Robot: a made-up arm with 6 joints.
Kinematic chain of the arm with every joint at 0, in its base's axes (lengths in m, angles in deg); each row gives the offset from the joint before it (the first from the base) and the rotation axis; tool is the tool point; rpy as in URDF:
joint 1: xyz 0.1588 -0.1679 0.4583 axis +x
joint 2: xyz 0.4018 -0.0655 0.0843 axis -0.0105 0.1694 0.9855
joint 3: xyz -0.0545 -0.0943 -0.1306 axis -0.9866 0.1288 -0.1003
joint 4: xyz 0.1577 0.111 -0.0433 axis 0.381 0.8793 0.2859
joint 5: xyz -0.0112 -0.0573 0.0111 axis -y
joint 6: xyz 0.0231 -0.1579 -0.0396 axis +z
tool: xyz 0.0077 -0.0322 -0.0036 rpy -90 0 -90
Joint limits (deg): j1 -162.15..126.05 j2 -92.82..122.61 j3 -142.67..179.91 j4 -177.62..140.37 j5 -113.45..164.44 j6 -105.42..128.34
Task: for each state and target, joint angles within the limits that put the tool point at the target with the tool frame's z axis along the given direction. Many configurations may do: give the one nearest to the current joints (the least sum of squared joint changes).
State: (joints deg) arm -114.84 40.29 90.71 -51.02 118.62 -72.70
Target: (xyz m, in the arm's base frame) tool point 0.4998 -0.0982 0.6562 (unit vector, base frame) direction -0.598 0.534 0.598
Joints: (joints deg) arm -111.96 22.42 83.20 -100.94 146.21 -41.00
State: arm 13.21 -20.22 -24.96 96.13 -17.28 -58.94
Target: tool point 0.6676 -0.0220 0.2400 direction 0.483 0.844 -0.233
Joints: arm 62.69 2.93 -35.26 65.31 5.85 -50.59
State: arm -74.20 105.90 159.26 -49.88 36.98 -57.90
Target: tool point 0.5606 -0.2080 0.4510 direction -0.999 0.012 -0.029
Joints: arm -121.79 95.49 179.91 -28.59 74.79 -91.63
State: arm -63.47 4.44 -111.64 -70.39 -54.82 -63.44
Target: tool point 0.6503 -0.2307 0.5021 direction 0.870 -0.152 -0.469
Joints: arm -77.55 -6.80 -142.67 -20.63 -28.25 -44.18
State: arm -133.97 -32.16 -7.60 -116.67 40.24 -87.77
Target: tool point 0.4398 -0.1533 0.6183 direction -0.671 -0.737 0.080
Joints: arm -152.91 -51.34 -1.03 -143.87 56.11 -62.72
